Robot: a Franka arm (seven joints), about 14 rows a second.
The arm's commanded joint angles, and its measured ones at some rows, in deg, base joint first. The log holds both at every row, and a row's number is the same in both.
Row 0, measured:
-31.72 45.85 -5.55 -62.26 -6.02 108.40 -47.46
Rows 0 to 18, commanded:
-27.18 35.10 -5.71 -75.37 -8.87 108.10 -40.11
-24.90 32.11 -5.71 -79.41 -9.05 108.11 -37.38
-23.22 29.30 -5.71 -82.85 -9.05 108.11 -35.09
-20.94 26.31 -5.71 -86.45 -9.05 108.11 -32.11
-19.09 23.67 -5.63 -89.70 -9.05 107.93 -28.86
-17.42 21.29 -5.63 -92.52 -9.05 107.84 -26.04
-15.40 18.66 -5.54 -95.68 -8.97 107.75 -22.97
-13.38 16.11 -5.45 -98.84 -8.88 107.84 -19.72
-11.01 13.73 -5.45 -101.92 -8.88 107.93 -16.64
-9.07 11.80 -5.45 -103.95 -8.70 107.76 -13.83
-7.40 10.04 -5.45 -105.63 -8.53 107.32 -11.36
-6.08 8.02 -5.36 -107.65 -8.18 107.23 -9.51
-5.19 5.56 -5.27 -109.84 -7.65 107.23 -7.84
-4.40 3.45 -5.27 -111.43 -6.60 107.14 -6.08
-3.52 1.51 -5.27 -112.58 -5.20 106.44 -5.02
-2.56 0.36 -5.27 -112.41 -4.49 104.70 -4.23
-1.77 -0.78 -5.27 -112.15 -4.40 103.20 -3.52
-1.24 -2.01 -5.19 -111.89 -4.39 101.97 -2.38
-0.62 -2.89 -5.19 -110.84 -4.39 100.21 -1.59
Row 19, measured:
-2.12 0.60 -4.71 -110.20 -5.10 102.55 -3.68
